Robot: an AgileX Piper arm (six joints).
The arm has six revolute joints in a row. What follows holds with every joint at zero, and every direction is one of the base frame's.
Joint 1 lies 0.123 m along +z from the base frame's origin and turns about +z.
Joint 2 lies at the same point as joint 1 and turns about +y.
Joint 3 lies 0.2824 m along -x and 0.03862 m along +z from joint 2 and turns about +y.
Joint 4 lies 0.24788 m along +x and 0.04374 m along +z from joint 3 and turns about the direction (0.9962, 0, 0.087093).
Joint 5 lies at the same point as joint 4 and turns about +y.
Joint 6 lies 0.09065 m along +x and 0.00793 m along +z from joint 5 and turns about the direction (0.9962, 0, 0.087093).
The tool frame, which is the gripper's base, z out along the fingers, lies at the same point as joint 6; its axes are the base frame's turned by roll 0, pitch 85 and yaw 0 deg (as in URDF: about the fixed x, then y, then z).
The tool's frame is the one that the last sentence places.
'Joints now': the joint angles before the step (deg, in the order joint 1, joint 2, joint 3, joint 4, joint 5, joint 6). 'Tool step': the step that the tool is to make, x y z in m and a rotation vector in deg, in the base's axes. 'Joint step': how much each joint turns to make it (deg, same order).
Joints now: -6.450 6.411 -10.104 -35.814 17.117 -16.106
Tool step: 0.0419 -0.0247 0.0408 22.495 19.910 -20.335
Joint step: -2.253 26.242 -18.536 3.810 23.626 16.151
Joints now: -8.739 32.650 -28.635 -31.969 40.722 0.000
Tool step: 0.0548 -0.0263 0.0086 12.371 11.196 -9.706
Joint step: -9.401 20.210 -12.140 12.181 5.065 -3.795
